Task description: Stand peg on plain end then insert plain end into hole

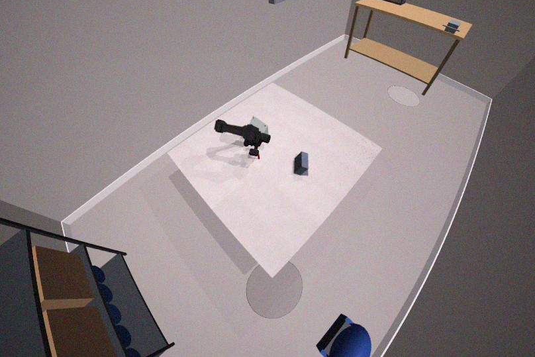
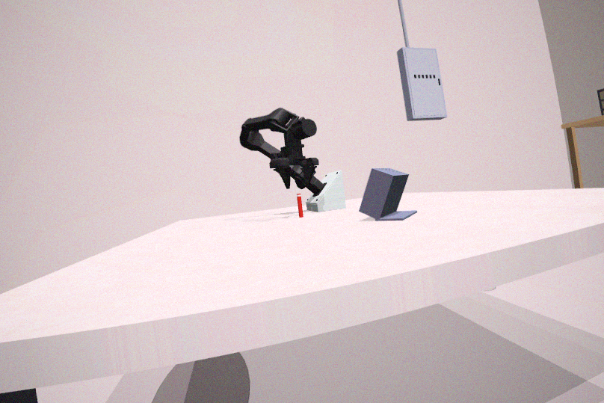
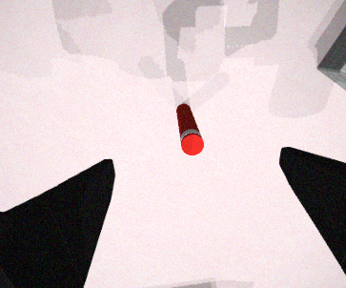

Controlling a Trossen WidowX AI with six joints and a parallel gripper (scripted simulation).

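The red peg is 40 mm below my gripper tip. Round my gripper tip: sloped panel: 310 mm ahead, 120 mm to the left, 40 mm below.
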